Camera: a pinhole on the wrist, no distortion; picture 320 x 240 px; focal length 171.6 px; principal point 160.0 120.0 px. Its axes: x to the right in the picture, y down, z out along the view. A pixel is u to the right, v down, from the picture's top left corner.
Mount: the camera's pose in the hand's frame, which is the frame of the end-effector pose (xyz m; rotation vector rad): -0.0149 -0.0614 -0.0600 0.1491 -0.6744 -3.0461
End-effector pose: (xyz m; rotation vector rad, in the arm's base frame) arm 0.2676 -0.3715 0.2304 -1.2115 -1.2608 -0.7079
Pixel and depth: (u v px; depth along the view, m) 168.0 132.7 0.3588
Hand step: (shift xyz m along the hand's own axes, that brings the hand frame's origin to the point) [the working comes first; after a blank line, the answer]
In the camera's frame: 0.0167 0.0266 0.3588

-0.0664 0.0647 0.2734
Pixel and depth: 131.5 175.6 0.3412
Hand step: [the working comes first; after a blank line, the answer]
In the camera's frame: -0.0567 0.1106 0.3412

0.0081 -0.0161 0.2995
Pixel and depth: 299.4 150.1 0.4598
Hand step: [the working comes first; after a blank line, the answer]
In the camera's frame: 0.3735 0.0807 0.4598

-0.4315 0.0444 0.3556
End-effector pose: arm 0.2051 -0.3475 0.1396 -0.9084 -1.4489 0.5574
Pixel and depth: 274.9 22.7 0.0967
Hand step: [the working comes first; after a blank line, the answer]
In the camera's frame: 0.0647 -0.0548 0.0967

-0.0886 0.0265 -0.0017
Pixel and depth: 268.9 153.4 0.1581
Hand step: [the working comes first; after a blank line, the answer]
In the camera's frame: 0.1003 0.0308 0.1581

-0.1302 -0.0267 0.0867
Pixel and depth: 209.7 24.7 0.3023
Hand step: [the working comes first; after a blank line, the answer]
In the camera's frame: 0.0876 -0.1679 0.3023

-0.1309 0.2145 0.1341
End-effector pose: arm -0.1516 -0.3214 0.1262 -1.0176 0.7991 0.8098
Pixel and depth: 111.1 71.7 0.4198
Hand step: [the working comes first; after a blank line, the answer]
In the camera's frame: -0.1196 -0.1182 0.4198

0.0638 0.2267 0.2796
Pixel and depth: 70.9 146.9 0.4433
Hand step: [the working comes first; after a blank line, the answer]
In the camera's frame: -0.2302 0.0695 0.4433

0.1710 0.0707 0.3898
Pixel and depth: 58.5 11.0 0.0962
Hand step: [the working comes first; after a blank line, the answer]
In the camera's frame: -0.0569 -0.0611 0.0962

0.0326 0.0366 0.0061
